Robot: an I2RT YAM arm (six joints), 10 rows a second.
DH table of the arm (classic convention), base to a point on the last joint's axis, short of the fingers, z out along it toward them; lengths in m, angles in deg. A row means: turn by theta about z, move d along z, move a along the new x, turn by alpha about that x. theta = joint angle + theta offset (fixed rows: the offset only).
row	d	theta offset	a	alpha
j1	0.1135	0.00	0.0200	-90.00
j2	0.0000	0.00	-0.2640	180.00
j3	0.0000	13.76	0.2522	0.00
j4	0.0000	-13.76	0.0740	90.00
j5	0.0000	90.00	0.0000	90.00
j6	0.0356	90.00	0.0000	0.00
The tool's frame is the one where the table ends.
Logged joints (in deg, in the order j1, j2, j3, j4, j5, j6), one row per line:
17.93 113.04 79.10 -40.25 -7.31 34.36
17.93 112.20 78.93 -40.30 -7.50 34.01
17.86 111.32 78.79 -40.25 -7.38 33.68
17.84 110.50 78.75 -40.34 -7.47 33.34
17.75 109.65 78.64 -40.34 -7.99 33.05
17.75 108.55 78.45 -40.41 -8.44 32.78
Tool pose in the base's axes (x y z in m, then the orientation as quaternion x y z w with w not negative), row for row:
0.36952 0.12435 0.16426 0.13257 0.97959 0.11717 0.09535
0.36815 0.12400 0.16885 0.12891 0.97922 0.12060 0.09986
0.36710 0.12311 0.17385 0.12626 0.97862 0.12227 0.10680
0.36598 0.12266 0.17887 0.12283 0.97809 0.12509 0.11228
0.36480 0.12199 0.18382 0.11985 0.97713 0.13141 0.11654
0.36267 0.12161 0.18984 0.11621 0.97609 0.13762 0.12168
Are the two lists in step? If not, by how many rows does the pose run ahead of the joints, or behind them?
They are in step.
